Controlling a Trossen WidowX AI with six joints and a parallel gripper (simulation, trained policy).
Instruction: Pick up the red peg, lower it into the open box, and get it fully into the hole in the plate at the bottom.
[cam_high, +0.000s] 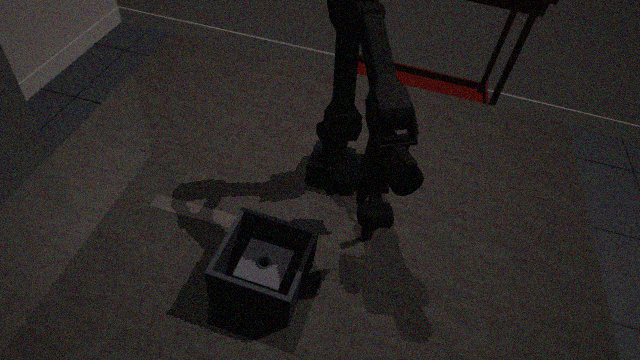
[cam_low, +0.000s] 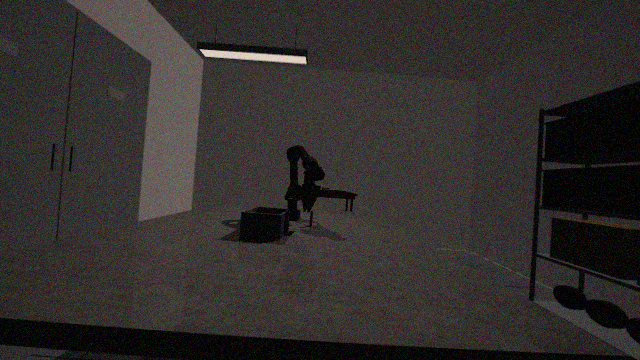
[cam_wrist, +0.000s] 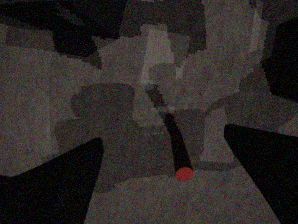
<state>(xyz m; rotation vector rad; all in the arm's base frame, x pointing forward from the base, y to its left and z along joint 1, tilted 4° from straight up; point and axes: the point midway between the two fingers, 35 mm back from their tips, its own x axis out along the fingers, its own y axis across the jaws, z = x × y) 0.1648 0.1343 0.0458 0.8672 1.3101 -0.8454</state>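
The red peg lies 30 mm behind my gripper tip, 20 mm to the left of it and 40 mm below it. The rest, counted from my gripper tip: dark box: 170 mm ahead, 130 mm to the right, 50 mm below; then pale plate: 170 mm ahead, 130 mm to the right, 30 mm below.
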